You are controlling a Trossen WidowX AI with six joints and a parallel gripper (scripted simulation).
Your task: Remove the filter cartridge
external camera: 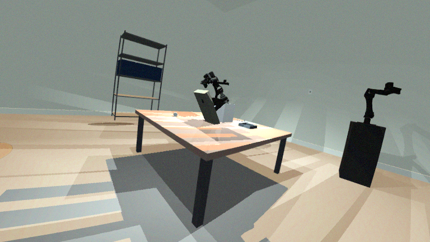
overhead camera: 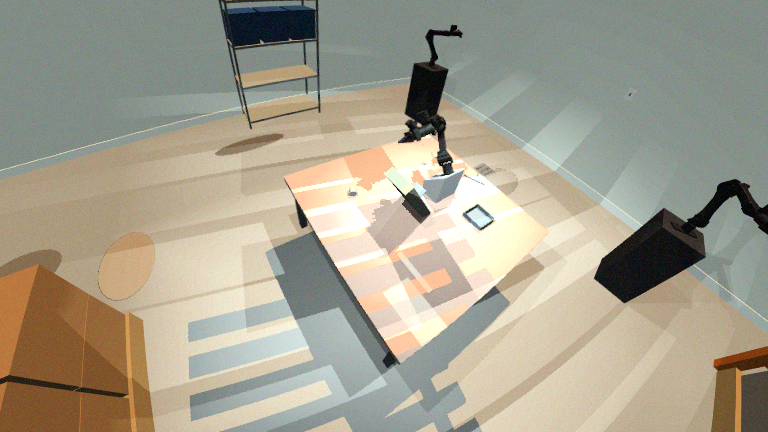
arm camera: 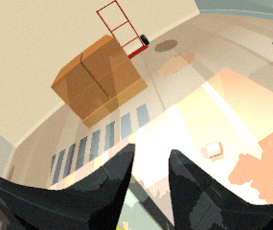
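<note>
Now: the round grey filter cartridge 17 cm below my gripper tip, 16 cm to the left of it and 5 cm ahead of it. Round my gripper tip: service panel: 25 cm below, 16 cm to the left; then dark tray: 47 cm to the left, 40 cm below, 36 cm behind.
</note>
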